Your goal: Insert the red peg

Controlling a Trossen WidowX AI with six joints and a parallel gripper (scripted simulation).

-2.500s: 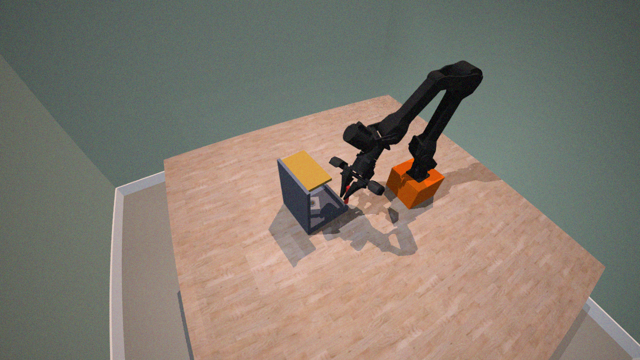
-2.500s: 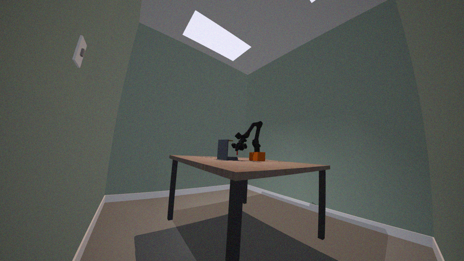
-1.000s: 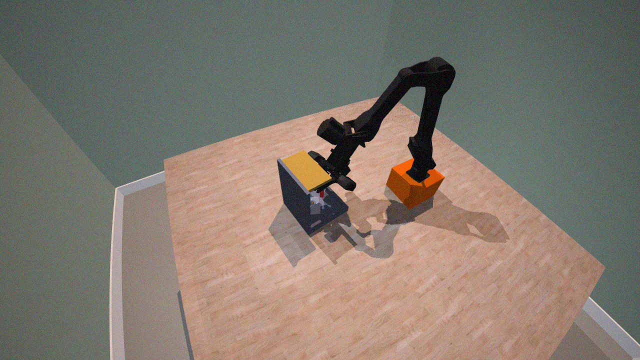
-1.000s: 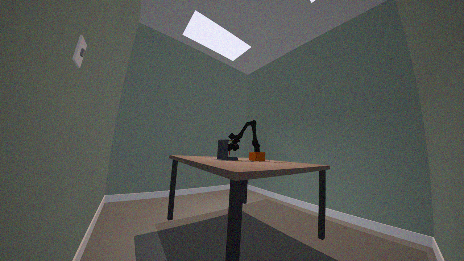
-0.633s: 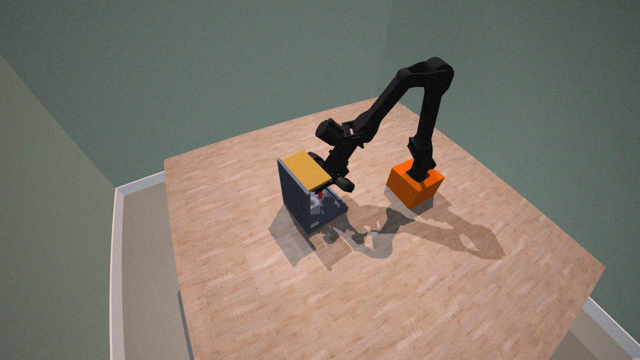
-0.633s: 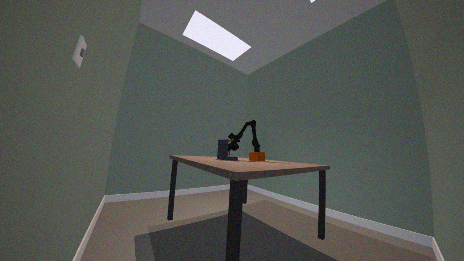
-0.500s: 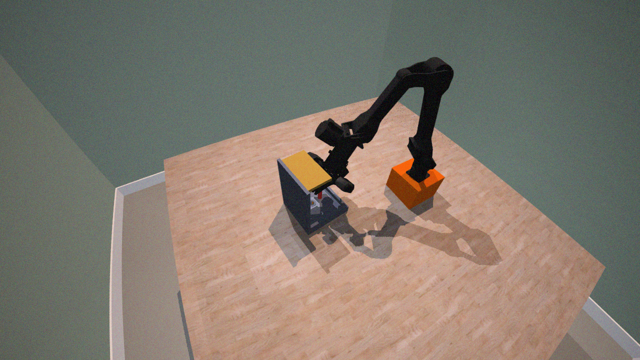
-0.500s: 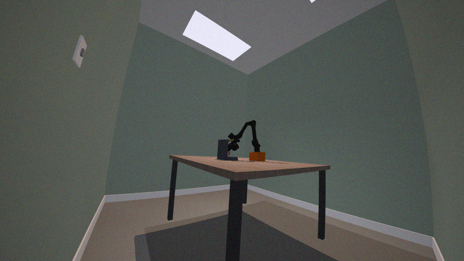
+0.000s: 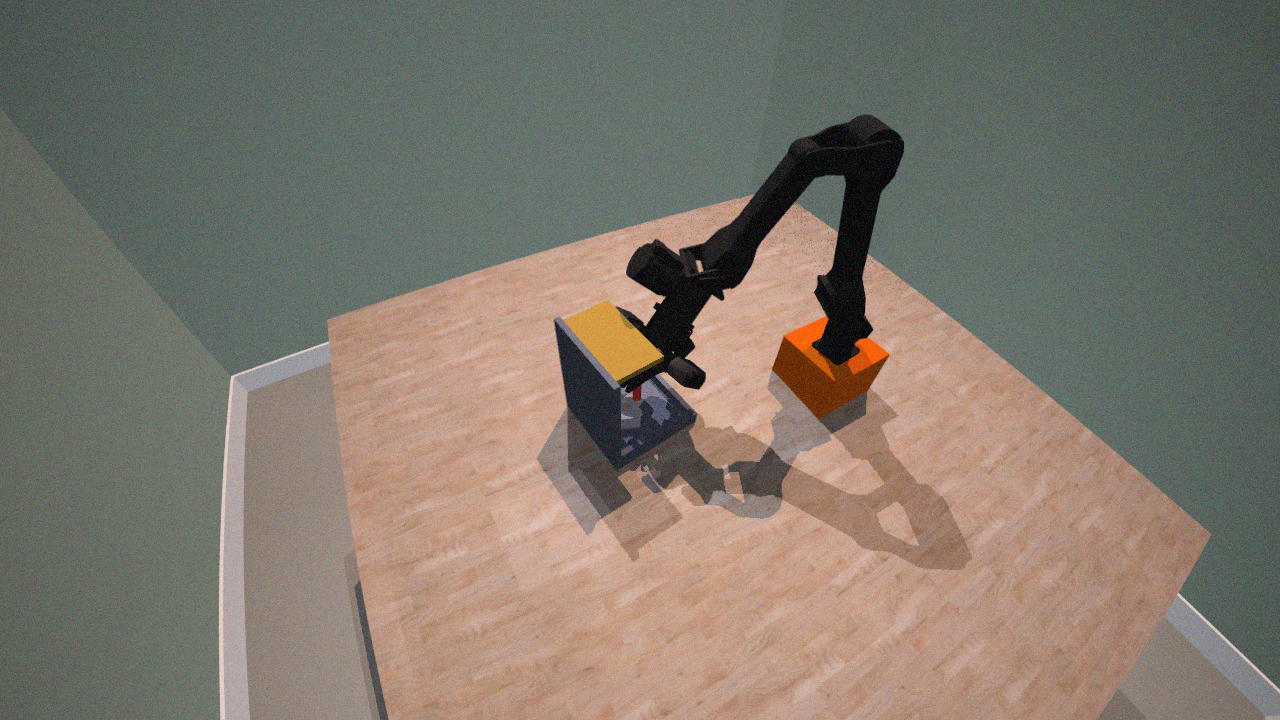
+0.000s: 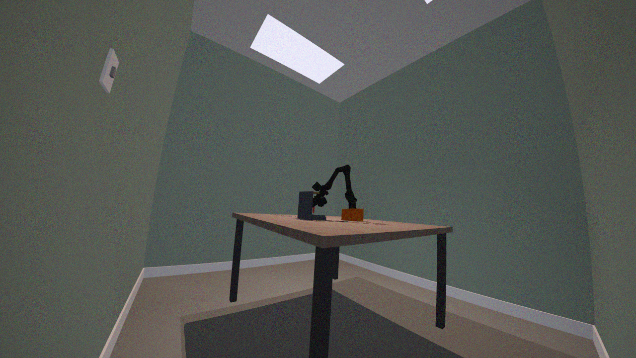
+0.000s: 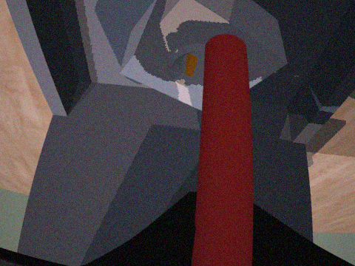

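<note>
Right now my gripper tip is 20 mm short of the yellow roof, 10 mm to the left of it and 120 mm below it. Also, from my gripper tip: red peg (30 mm behind, 10 mm below).
</note>
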